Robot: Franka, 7 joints.
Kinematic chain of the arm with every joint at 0, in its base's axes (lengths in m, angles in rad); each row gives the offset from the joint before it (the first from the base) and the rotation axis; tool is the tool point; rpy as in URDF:
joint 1: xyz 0 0 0.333 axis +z
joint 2: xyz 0 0 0 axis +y
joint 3: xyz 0 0 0.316 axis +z
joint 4: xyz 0.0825 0 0 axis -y
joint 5: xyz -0.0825 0 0.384 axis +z
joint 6: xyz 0 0 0 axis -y
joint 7: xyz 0.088 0 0 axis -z
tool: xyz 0 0 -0.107 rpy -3.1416 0 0
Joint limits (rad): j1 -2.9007..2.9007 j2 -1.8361..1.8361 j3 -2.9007..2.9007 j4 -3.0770..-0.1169 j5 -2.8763..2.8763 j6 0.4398..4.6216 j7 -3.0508..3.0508
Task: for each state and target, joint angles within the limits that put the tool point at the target. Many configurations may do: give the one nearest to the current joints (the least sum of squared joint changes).
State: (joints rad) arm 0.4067 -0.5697 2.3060 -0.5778 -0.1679 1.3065 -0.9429
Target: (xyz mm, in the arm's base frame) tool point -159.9 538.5 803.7
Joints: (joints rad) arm -0.3558 -0.3927 1.9185 -0.9283 -0.2506 1.4331 -0.9429
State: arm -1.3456 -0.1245 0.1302 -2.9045 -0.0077 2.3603 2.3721
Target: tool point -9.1 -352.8 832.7
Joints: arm -1.4863 -0.6924 -0.0659 -2.0589 -0.0015 2.5868 2.3721
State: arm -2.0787 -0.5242 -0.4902 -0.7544 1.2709 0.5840 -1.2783
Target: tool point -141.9 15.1 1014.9
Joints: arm -2.1078 -0.4251 -0.7428 -0.8375 1.2552 0.8198 -1.2783
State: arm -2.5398 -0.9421 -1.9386 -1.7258 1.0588 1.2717 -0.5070
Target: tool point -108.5 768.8 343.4
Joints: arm -2.0946 -1.2723 -2.0618 -1.1070 1.2240 1.8324 -0.5070
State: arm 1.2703 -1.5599 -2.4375 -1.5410 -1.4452 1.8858 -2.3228
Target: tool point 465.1 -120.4 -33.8
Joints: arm 1.5935 -1.7066 -2.0972 -1.9793 -1.3792 1.9411 -2.3228
